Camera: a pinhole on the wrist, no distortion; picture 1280 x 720 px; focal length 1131.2 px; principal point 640.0 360.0 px. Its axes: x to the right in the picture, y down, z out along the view. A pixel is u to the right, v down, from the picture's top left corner.
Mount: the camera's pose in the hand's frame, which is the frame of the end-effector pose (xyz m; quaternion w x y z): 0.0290 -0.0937 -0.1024 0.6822 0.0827 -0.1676 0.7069
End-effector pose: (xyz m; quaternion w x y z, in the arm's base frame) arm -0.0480 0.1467 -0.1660 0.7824 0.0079 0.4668 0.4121
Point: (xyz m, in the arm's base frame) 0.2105 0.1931 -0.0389
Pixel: 1095.7 312.1
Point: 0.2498 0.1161 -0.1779
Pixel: 605.2 140.7
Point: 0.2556 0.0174 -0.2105
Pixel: 265.2 301.6
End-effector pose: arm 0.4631 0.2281 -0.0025 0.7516 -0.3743 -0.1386 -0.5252
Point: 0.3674 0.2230 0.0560
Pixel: 895.4 494.9
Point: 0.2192 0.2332 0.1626
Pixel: 64.2 427.7
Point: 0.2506 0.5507 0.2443
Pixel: 716.5 659.5
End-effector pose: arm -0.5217 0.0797 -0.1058 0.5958 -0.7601 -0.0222 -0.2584
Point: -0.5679 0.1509 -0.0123
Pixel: 841.5 619.0
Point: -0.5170 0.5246 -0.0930
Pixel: 958.0 533.7
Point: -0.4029 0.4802 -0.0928
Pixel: 1078.8 281.1
